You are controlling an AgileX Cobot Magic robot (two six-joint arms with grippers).
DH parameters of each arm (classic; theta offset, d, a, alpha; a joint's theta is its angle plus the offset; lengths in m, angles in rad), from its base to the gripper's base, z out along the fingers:
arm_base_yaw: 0 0.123 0 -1.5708
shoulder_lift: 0.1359 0 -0.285 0
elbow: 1.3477 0 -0.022 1.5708
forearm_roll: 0 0.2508 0 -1.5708
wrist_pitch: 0 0 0.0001 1.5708
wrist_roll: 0 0.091 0 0
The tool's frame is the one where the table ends.
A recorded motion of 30 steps. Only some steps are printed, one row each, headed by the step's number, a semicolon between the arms.
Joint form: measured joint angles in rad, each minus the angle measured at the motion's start. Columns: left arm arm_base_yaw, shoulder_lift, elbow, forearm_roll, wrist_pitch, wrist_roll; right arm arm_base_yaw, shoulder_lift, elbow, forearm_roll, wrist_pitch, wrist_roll.
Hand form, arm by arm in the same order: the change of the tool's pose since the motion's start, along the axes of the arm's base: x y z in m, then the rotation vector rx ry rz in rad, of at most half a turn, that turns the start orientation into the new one. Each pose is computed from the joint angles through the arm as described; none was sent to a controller.
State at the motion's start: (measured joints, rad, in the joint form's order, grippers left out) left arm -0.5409 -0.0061 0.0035 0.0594 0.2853 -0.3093; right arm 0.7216 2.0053 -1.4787 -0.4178 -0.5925 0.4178
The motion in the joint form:
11: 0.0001 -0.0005 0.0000 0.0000 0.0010 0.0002; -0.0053 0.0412 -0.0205 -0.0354 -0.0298 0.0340
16: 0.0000 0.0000 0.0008 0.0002 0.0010 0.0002; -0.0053 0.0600 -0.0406 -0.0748 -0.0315 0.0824
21: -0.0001 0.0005 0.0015 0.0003 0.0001 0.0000; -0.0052 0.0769 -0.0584 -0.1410 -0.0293 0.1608
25: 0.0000 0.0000 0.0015 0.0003 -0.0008 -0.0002; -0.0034 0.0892 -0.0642 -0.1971 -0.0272 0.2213
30: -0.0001 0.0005 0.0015 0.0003 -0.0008 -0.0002; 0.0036 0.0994 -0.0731 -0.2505 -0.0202 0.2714
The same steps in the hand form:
11: 0.0000 0.0000 -0.0001 0.0004 0.0003 0.0001; 0.0055 0.0049 -0.0114 0.0036 0.0056 0.0251
16: 0.0000 0.0000 -0.0004 0.0013 0.0013 0.0000; 0.0073 0.0090 -0.0149 0.0057 0.0207 0.0484
21: 0.0001 0.0000 -0.0005 0.0013 0.0016 -0.0001; 0.0077 0.0133 -0.0192 0.0014 0.0487 0.0839
25: 0.0000 0.0000 -0.0004 0.0005 0.0005 0.0000; 0.0067 0.0168 -0.0250 -0.0117 0.0743 0.1136
30: 0.0001 0.0000 -0.0005 0.0007 0.0010 -0.0001; 0.0041 0.0217 -0.0293 -0.0299 0.0916 0.1427

